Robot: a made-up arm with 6 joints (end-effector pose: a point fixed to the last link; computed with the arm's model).
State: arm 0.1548 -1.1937 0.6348 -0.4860 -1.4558 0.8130
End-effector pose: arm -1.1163 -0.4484 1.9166 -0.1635 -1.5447 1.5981
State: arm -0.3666 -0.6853 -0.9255 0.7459 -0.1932 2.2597
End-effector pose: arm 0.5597 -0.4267 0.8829 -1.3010 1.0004 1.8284
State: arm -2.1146 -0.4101 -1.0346 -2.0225 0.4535 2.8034
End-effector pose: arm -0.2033 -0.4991 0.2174 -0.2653 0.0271 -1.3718
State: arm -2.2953 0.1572 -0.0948 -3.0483 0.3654 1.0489
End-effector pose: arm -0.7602 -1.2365 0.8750 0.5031 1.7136 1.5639
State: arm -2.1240 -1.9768 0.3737 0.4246 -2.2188 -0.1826
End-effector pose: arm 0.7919 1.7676 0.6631 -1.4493 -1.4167 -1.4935
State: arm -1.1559 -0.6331 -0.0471 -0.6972 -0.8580 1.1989
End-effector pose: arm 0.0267 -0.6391 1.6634 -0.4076 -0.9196 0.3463
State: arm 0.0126 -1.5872 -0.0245 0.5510 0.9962 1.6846
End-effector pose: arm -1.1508 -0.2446 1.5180 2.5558 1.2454 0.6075
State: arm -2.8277 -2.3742 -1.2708 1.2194 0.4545 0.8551
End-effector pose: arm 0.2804 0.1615 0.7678 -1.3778 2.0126 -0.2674
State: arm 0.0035 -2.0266 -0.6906 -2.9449 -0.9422 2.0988
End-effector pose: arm -0.5275 0.2084 1.0340 -0.6170 2.0652 -1.2026
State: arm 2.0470 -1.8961 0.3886 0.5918 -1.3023 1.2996
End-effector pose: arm 1.0869 -1.6321 0.7980 0.4749 -2.1850 1.6020
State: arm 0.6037 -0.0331 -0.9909 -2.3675 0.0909 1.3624
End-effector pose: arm 0.3720 0.4211 0.0754 0.9072 -0.4314 -0.1371
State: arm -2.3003 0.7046 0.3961 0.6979 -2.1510 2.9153
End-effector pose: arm -1.4524 -1.3485 0.7995 1.5600 -0.1893 0.7604
